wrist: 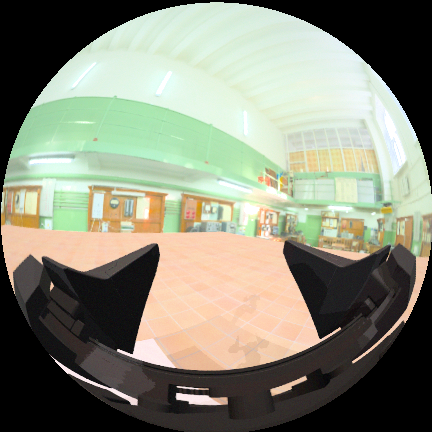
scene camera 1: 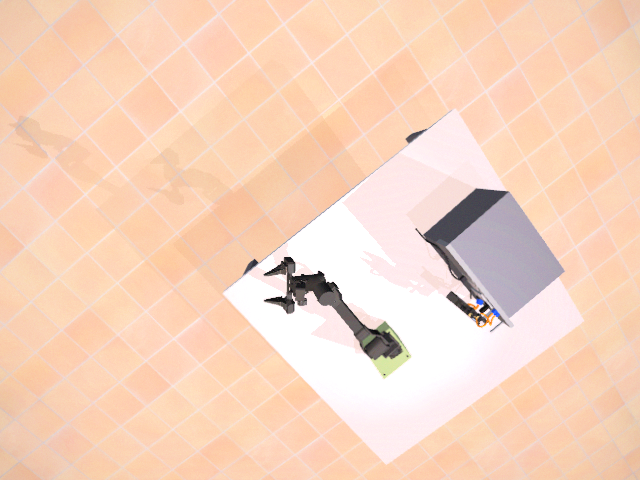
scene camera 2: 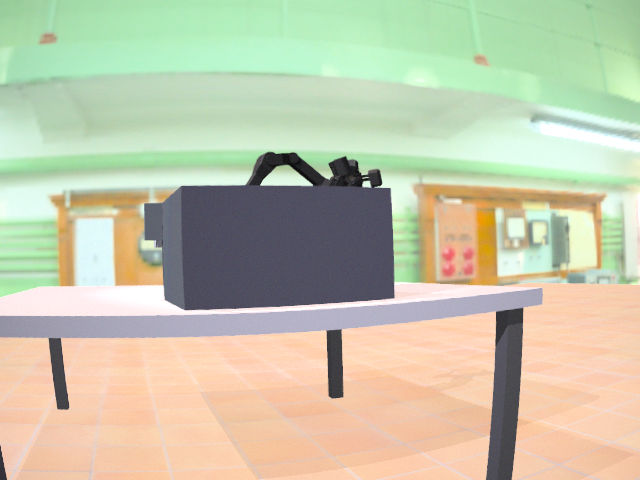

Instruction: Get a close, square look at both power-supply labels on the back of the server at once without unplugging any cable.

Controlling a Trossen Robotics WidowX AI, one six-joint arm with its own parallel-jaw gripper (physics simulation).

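Pixels of known places: gripper, between the fingertips: (wrist: 223, 249) (scene camera 1: 263, 288) (scene camera 2: 361, 177); arm's base, origin of its link: (scene camera 1: 393, 349).
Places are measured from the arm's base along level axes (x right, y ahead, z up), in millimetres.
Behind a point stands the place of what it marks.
Observation:
The server (scene camera 1: 504, 253) @(x -107, y 596, z 93 mm) (scene camera 2: 286, 248) @(x -72, y 755, z -27 mm) is a large grey box near the table's right edge in scene camera 1. Its back faces the arm, with black cables (scene camera 1: 453, 266) @(x -119, y 433, z -44 mm), orange cables (scene camera 1: 481, 324) @(x 79, y 356, z 117 mm) and blue connectors (scene camera 1: 495, 312) @(x 92, y 437, z 87 mm) along it. The power-supply labels do not show in any view. My gripper (scene camera 1: 264, 287) @(x -640, y -172, z 248 mm) (wrist: 223, 249) @(x -640, y -172, z 248 mm) is open and empty, above the table's left corner in scene camera 1, well apart from the server. It points away from the server; the wrist view shows floor and room walls between the fingers. In scene camera 2 the server partly hides the arm.
The arm's base stands on a green plate (scene camera 1: 385, 368) @(x 31, y -77, z 31 mm) on the white table (scene camera 1: 392, 428) @(x 476, y -287, z -138 mm) (scene camera 2: 465, 300) @(x -416, y 850, z -146 mm). A dark block (scene camera 1: 457, 299) @(x -25, y 351, z 27 mm) sticks out near the orange cables at the server's back. The table's edge lies under the gripper's side, with tiled floor (scene camera 1: 155, 320) beyond.

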